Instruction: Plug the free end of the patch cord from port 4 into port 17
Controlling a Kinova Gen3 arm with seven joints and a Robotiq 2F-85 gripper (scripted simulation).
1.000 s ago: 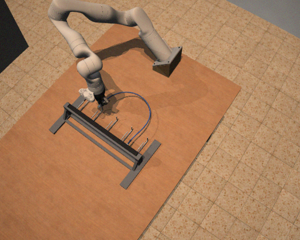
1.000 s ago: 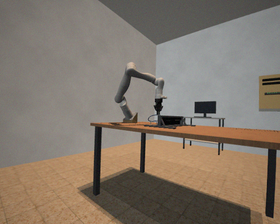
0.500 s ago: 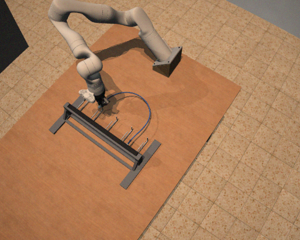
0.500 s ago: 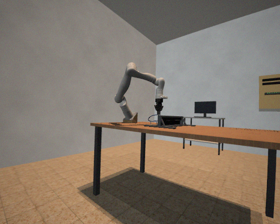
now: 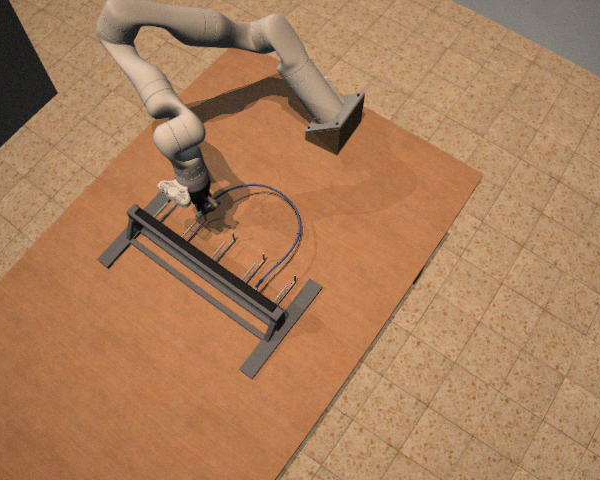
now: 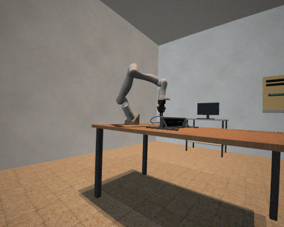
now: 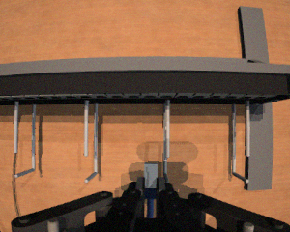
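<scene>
Right now the plug is 1 cm below my hand and 1 cm ahead of it.
</scene>
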